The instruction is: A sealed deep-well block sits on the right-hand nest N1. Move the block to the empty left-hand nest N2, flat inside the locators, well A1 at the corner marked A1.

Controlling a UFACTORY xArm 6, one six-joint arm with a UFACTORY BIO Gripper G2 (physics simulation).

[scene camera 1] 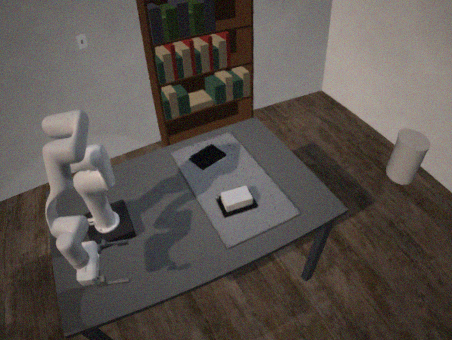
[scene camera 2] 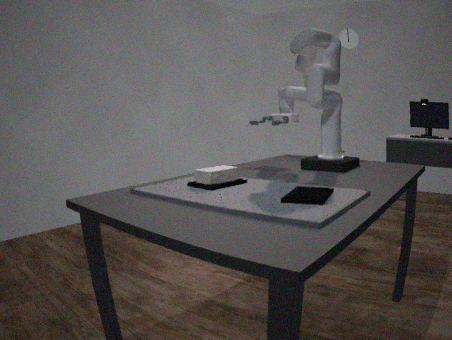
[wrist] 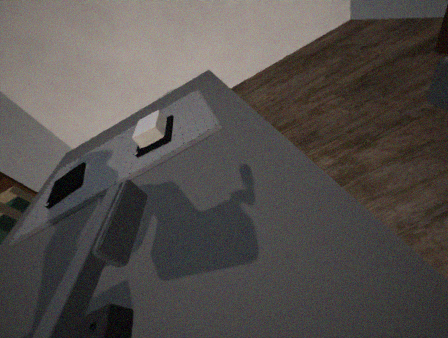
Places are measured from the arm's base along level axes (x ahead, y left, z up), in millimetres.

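Where they show: end effector, tool point: [scene camera 1: 123, 261] [scene camera 2: 264, 123] [wrist: 264, 174]; arm's base, origin of the base link: [scene camera 1: 107, 222] [scene camera 2: 331, 158].
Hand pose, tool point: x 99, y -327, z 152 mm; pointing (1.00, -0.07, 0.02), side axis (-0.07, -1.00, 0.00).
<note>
Each offset is from my tool point to the top centre of the thing. Level surfaces: height alone.
The white block @[dx +511, dy +289, dz -128 mm] [scene camera 1: 236, 198] [scene camera 2: 216, 174] [wrist: 150, 129] sits flat on the black nest N1 @[dx +511, dy +289, dz -167 mm] [scene camera 1: 240, 209] [scene camera 2: 242, 181] [wrist: 170, 130]. The black nest N2 @[dx +460, dy +642, dz -167 mm] [scene camera 1: 207, 156] [scene camera 2: 307, 195] [wrist: 67, 184] is empty. My gripper [scene camera 1: 128, 262] [scene camera 2: 265, 122] is wide open and empty, high above the table on the robot-base side, well apart from the block and both nests. Its fingers point roughly level toward the board side. One finger shows large at the lower left in the wrist view. The A1 mark and the wells cannot be made out.
Both nests stand on a light grey board @[dz -181 mm] [scene camera 1: 260, 215] [scene camera 2: 165, 191] [wrist: 200, 110] on the dark table @[dz -194 mm] [scene camera 1: 120, 300] [scene camera 2: 200, 225] [wrist: 310, 240]. A bookshelf [scene camera 1: 151, 65] stands behind the table. A pale cylinder [scene camera 1: 407, 156] stands on the floor. A monitor [scene camera 2: 429, 115] stands on a far desk.
</note>
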